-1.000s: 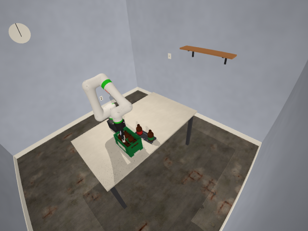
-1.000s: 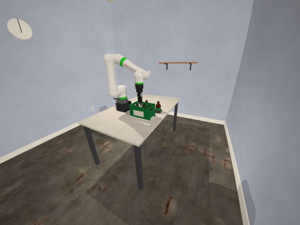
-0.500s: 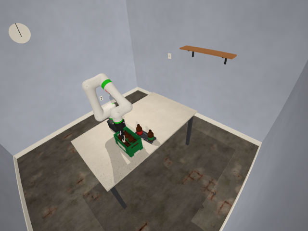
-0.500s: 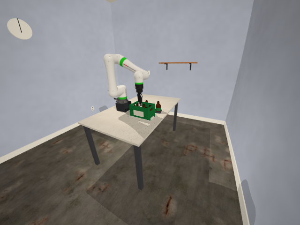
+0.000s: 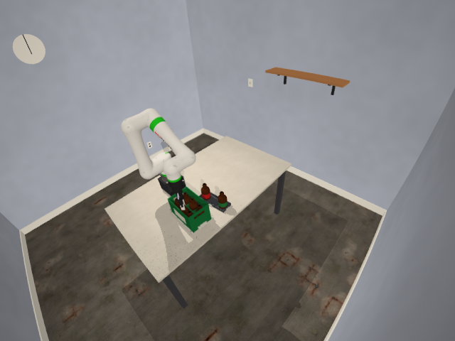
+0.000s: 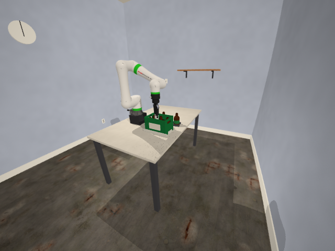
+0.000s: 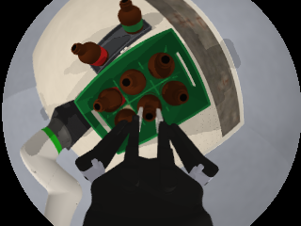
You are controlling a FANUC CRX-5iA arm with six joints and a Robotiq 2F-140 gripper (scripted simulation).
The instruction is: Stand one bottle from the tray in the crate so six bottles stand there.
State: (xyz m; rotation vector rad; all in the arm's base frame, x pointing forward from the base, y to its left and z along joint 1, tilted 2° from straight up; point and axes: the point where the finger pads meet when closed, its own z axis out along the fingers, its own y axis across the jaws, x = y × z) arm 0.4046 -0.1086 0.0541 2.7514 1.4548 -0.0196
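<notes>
My hand is 9 cm above the green crate and 4 cm to the right of it. The rest, counted from my hand: dark tray (27 cm to the left, 16 cm below).
</notes>
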